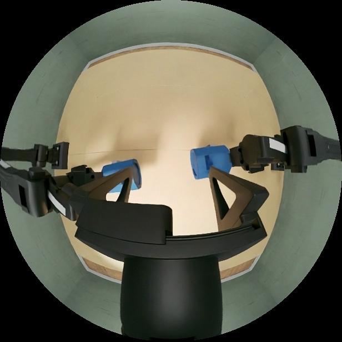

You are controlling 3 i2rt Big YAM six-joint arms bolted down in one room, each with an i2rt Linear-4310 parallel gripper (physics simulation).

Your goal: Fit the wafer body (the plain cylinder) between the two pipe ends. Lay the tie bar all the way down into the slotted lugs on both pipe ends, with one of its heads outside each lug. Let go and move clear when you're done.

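A blue pipe end (pixel 114 186) is at the left and another blue pipe end (pixel 219 156) is at the right, with a gap between them. The right one shows a darker slotted lug. My arm1 gripper (pixel 171 172) is open and empty, its fingers wide apart in front of the two pipe ends. One other gripper (pixel 235 156) is shut on the right pipe end, and another gripper (pixel 98 175) is shut on the left one. Which is arm2 and which is arm3 I cannot tell, and their fingertips are partly hidden. The wafer body and the tie bar do not show.
The arms holding the pipe ends reach in from the left and right. A dark bracket-like part (pixel 61 155) stands at the left edge of the pale tan floor (pixel 170 100). Green walls (pixel 170 22) surround it.
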